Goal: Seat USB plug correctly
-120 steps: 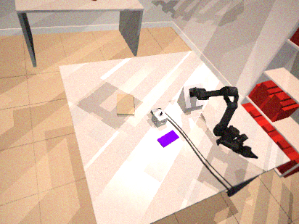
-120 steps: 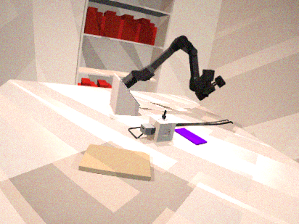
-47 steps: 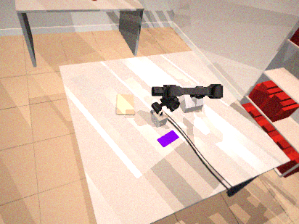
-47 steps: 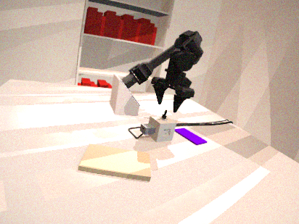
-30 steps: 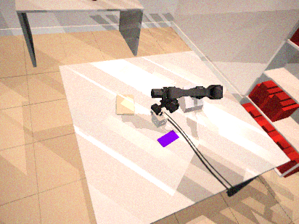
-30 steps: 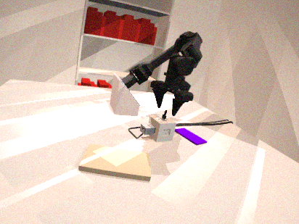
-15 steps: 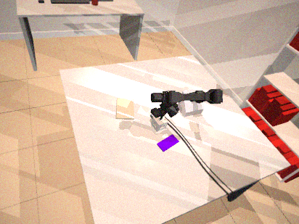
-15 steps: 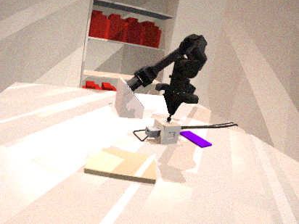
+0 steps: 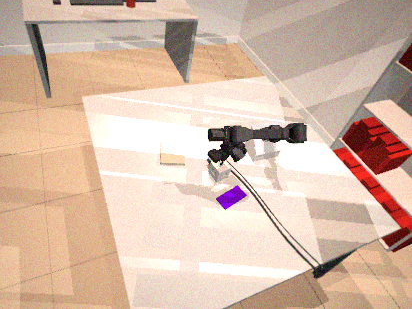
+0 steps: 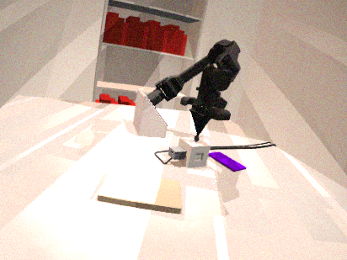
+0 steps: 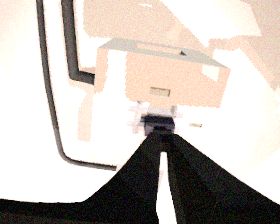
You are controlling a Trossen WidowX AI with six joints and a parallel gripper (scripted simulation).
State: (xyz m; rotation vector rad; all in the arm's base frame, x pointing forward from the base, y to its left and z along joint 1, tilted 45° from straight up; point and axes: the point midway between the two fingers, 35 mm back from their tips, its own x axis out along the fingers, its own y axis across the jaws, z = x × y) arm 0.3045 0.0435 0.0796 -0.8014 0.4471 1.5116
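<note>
The USB socket lies 40 mm below my gripper tip. The rest, counted from my gripper tip: purple card: 140 mm to the left, 100 mm below; then USB plug: 20 mm below; then tan board: 170 mm ahead, 220 mm to the right, 100 mm below.
</note>
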